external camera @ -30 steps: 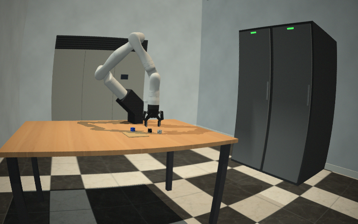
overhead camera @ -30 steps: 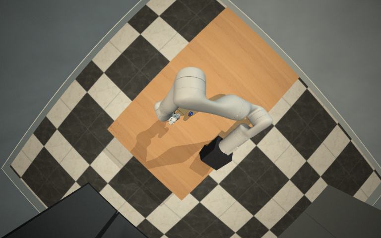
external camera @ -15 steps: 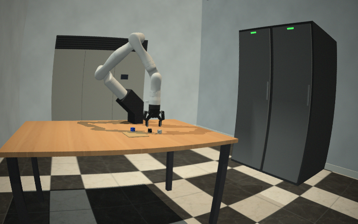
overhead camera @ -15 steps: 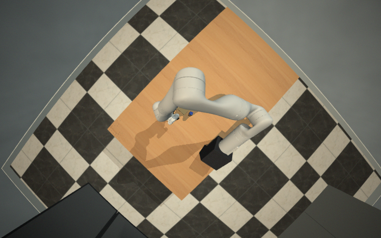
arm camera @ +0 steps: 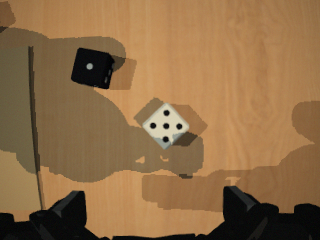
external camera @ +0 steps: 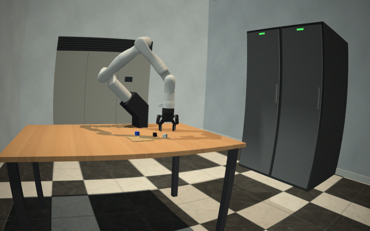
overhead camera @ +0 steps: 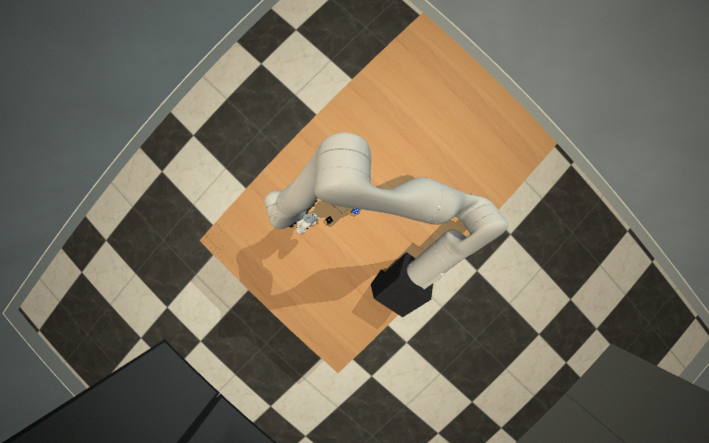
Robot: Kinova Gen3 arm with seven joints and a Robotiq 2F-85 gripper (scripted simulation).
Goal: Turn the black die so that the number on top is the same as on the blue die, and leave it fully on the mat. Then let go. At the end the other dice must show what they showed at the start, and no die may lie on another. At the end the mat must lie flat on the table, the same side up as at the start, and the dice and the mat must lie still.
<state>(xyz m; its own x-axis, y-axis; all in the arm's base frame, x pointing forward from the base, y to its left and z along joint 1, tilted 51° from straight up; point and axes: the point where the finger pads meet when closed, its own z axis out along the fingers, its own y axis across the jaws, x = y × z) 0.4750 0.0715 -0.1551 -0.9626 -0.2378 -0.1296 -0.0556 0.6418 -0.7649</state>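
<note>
Right now the black die is 9 cm behind my hand, 5 cm to the right of it and 5 cm below it. Also, from my hand: blue die (16 cm to the right, 14 cm behind, 5 cm below); then tan mat (17 cm to the right, 6 cm below, 3 cm behind); then white die (5 cm below, 5 cm behind, 1 cm to the left).
</note>
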